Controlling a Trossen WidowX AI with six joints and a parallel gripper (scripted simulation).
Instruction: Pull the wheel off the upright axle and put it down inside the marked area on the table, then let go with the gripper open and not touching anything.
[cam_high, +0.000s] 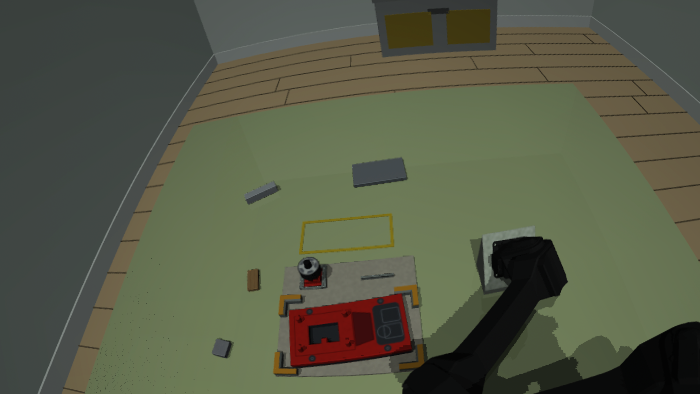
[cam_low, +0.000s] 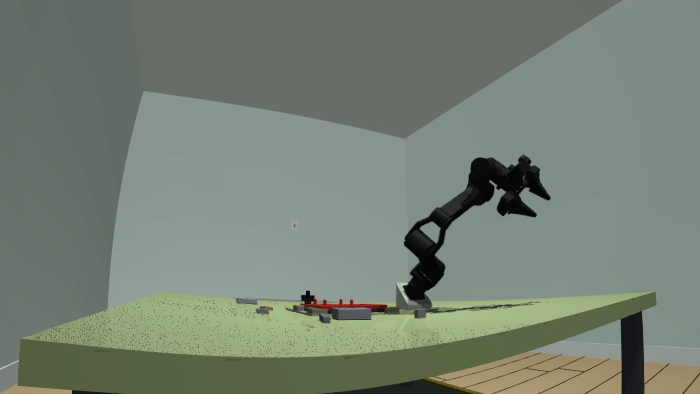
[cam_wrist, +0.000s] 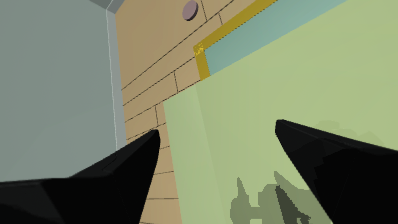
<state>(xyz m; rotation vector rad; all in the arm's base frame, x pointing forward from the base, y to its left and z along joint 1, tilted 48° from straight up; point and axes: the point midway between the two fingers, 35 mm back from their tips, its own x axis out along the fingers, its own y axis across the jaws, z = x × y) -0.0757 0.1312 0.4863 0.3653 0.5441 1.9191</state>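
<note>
My gripper tip is 57 cm short of the brown block, 52 cm to the left of it and 26 cm above it. From my gripper tip the other things lie so: small grey cube 62 cm ahead, 37 cm to the right, 25 cm below; then grey bar 76 cm to the right, 58 cm ahead, 25 cm below.
</note>
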